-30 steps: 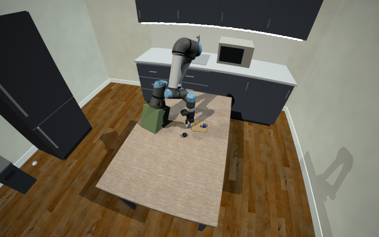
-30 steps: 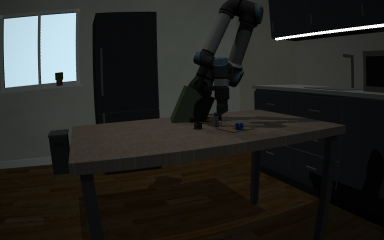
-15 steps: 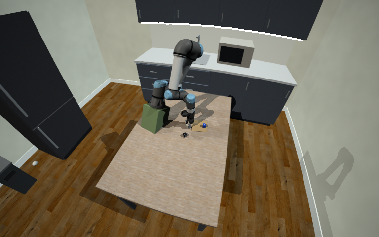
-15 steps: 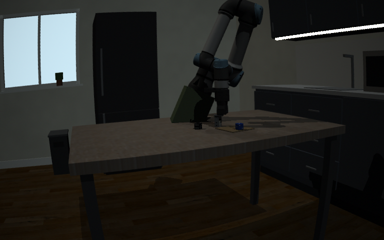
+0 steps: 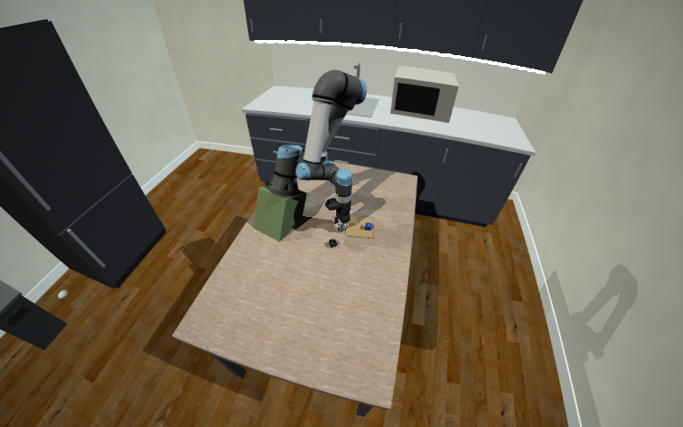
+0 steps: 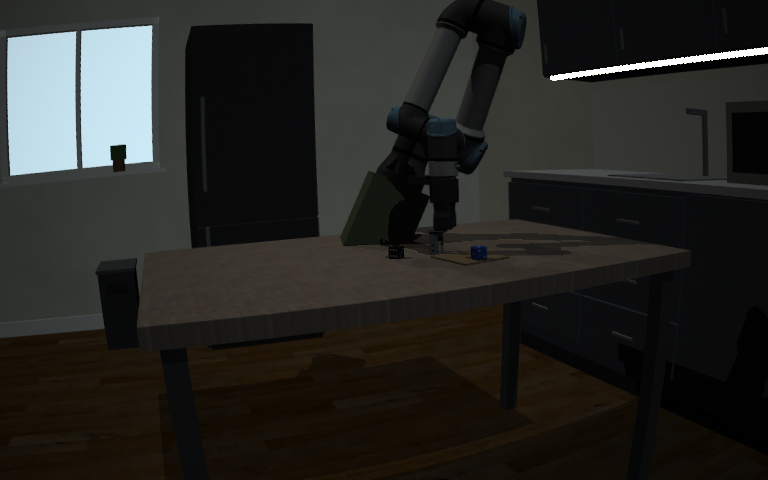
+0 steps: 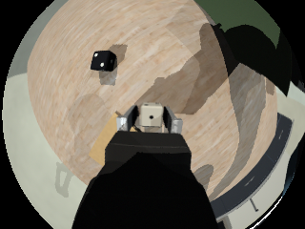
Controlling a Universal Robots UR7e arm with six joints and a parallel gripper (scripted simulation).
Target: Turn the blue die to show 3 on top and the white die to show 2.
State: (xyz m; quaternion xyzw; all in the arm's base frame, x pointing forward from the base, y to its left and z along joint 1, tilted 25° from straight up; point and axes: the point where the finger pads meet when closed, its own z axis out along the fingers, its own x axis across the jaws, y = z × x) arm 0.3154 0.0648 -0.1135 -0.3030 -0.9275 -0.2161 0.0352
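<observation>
My hand is 10 mm above the white die. Also, from my hand: black die 20 mm ahead, 110 mm to the right, 10 mm below; blue die 140 mm ahead, 60 mm to the left; tan mat 100 mm ahead, 50 mm to the left, 20 mm below.
</observation>
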